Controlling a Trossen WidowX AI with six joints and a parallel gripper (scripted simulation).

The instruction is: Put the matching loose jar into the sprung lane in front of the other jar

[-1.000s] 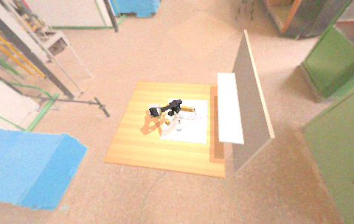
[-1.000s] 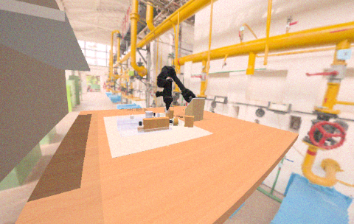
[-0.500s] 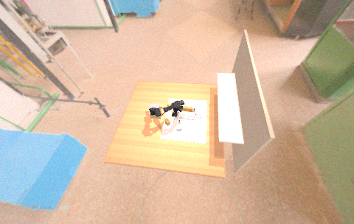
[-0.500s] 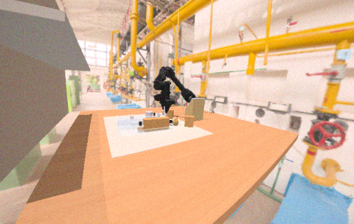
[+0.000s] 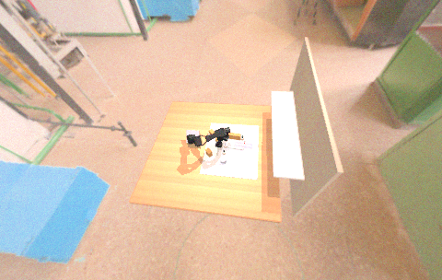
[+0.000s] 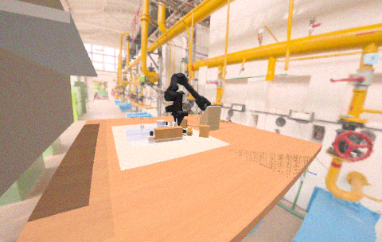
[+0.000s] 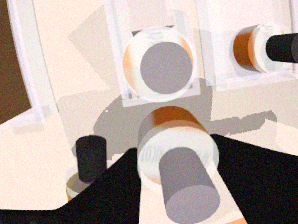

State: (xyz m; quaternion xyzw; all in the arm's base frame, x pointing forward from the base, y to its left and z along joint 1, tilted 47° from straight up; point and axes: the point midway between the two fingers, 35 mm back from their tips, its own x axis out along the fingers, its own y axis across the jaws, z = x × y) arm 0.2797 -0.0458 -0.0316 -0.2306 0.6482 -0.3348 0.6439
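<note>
My gripper tip is now 110 mm short of the white mat, 50 mm above it and 10 mm to the left of it.
</note>
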